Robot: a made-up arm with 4 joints. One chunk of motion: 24 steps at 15 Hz.
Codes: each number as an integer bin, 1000 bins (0 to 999) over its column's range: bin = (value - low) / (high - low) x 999, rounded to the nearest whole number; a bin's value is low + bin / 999 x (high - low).
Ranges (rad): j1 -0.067..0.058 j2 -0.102..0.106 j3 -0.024..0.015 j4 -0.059..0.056
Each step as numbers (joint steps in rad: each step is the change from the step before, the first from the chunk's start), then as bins.
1 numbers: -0.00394 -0.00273 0.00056 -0.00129
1 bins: 504 477 629 501
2 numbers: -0.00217 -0.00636 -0.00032 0.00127
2 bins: 518 459 607 524
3 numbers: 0.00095 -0.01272 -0.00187 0.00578
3 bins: 543 429 567 563
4 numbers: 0.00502 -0.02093 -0.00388 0.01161
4 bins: 576 389 515 613
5 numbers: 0.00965 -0.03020 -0.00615 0.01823
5 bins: 613 345 457 671
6 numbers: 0.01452 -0.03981 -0.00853 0.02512
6 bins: 652 299 396 731
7 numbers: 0.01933 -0.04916 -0.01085 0.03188
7 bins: 690 254 337 789
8 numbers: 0.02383 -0.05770 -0.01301 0.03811
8 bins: 726 213 282 844
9 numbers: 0.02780 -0.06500 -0.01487 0.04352
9 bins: 758 178 234 891
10 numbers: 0.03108 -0.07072 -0.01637 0.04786
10 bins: 784 150 195 928
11 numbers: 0.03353 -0.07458 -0.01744 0.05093
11 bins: 803 132 168 955
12 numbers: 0.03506 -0.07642 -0.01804 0.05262
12 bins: 816 123 153 970
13 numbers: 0.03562 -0.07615 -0.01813 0.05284
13 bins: 820 124 150 972
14 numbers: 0.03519 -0.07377 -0.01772 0.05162
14 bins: 817 136 161 961
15 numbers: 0.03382 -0.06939 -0.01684 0.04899
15 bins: 806 157 183 938
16 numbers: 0.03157 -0.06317 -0.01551 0.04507
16 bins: 788 186 217 904
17 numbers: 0.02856 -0.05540 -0.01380 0.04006
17 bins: 764 224 261 861
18 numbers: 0.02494 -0.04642 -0.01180 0.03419
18 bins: 735 267 313 810
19 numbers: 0.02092 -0.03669 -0.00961 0.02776
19 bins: 703 314 369 754
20 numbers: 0.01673 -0.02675 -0.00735 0.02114
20 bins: 669 361 426 696
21 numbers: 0.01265 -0.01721 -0.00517 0.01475
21 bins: 637 407 482 641
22 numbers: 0.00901 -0.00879 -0.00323 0.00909
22 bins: 607 448 532 591
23 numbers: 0.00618 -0.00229 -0.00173 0.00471
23 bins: 585 479 570 553
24 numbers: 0.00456 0.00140 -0.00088 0.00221
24 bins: 572 497 592 532
